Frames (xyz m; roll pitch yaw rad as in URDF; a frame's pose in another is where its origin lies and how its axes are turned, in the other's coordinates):
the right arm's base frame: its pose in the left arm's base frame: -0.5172 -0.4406 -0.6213 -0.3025 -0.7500 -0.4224
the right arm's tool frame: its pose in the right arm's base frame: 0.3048 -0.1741 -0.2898 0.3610 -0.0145 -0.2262
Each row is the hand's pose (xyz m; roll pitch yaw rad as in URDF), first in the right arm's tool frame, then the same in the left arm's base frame.
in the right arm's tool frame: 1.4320 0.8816 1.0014 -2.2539 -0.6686 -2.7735
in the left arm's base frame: 0.1962 -0.4750 1.2884 -2.1671 0.1711 2.8734
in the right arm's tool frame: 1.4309 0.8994 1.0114 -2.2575 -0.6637 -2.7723
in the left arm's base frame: 0.1975 -0.4568 1.2976 -2.1697 0.1759 2.8748
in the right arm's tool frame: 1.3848 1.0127 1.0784 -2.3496 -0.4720 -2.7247
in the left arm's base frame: 0.1832 -0.3219 1.3301 -2.2192 0.3622 2.9378
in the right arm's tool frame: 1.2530 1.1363 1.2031 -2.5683 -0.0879 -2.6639
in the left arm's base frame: 0.0896 -0.1236 1.3408 -2.3434 0.7304 3.0841
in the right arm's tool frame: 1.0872 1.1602 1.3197 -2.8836 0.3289 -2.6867
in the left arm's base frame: -0.0654 0.0037 1.3029 -2.5199 1.1372 -3.0335
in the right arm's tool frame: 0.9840 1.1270 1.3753 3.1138 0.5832 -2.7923
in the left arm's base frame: -0.1738 0.0378 1.2590 -2.7122 1.4081 -2.9852
